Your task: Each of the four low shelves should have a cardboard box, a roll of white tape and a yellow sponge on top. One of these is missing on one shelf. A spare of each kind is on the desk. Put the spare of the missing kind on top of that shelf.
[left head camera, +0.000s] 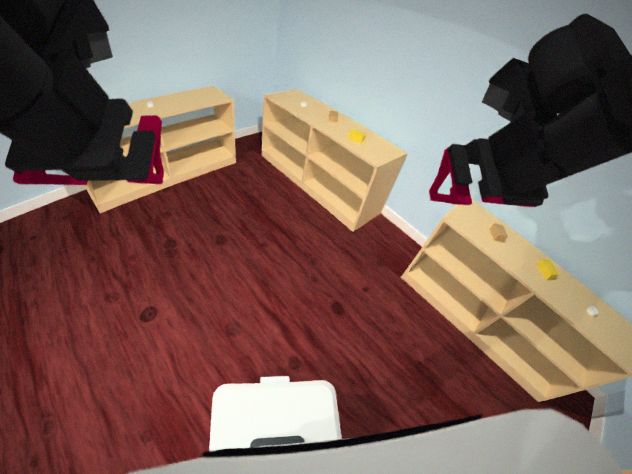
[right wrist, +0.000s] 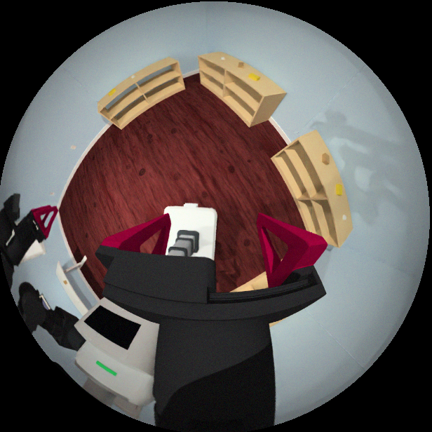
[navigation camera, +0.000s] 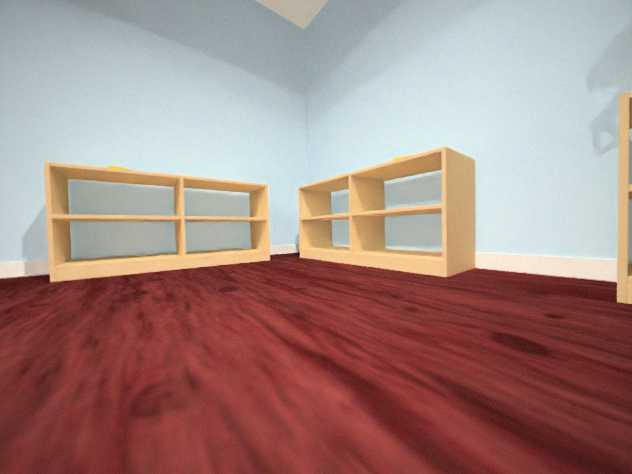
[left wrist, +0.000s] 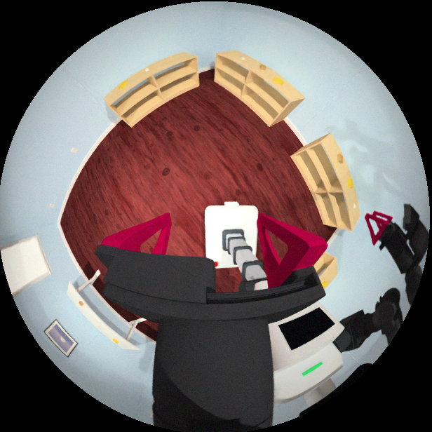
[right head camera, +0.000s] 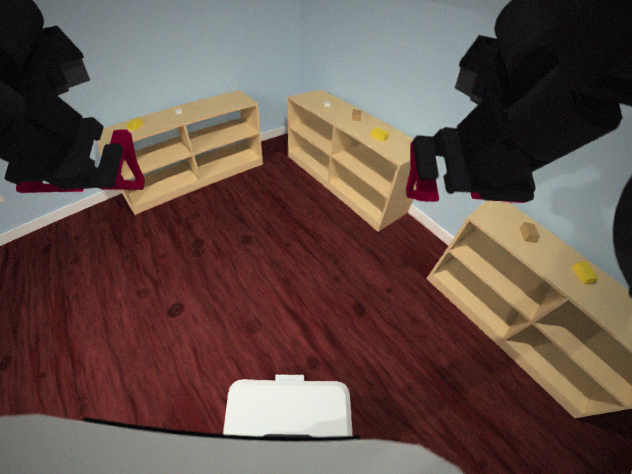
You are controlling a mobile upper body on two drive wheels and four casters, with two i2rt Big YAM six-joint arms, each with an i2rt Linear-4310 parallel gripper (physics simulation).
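Frame: origin at the left arm's base, x back, y right, z up, level; metres.
Seen in the pictures: left gripper, fingertip midpoint: (left head camera: 123, 179) (right head camera: 112, 185); right gripper, fingertip midpoint: (left head camera: 457, 196) (right head camera: 441, 193).
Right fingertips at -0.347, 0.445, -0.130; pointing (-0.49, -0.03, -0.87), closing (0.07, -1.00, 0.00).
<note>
Offsets run from my right fingertips to a thing's top centre, as dx, dy, dz. Level surfaces: height alone.
The left low shelf {dz -0.670} (left head camera: 183, 104) (right head camera: 214, 104) (left wrist: 172, 62) carries a yellow sponge (right head camera: 134, 123) (left wrist: 123, 84) and white tape (left head camera: 150, 104) (right head camera: 178, 111); no box shows on it. The middle shelf (left head camera: 385, 150) (right head camera: 400, 147) carries tape {-1.891, -0.010, -0.646} (left head camera: 303, 104), a cardboard box {-1.680, +0.200, -0.620} (left head camera: 333, 116) and a sponge {-1.402, +0.326, -0.625} (left head camera: 356, 136). The right shelf (left head camera: 520, 255) (right wrist: 312, 145) carries a box {-0.539, +0.996, -0.620} (left head camera: 498, 232), a sponge {-0.286, +1.212, -0.625} (left head camera: 547, 269) and tape {-0.023, +1.381, -0.646} (left head camera: 592, 311). The fourth shelf is mostly hidden. My left gripper (left wrist: 213, 217) and right gripper (right wrist: 214, 216) are open and empty, in the air away from the shelves.
The white desk (left wrist: 97, 316) (right wrist: 72, 290) stands at the lower left of both wrist views, with a small box (left wrist: 81, 303) (right wrist: 65, 282) and a sponge (left wrist: 115, 341) on it. My white base (left head camera: 275, 413) (right head camera: 288, 408) stands on the dark red floor. Walls are behind the shelves.
</note>
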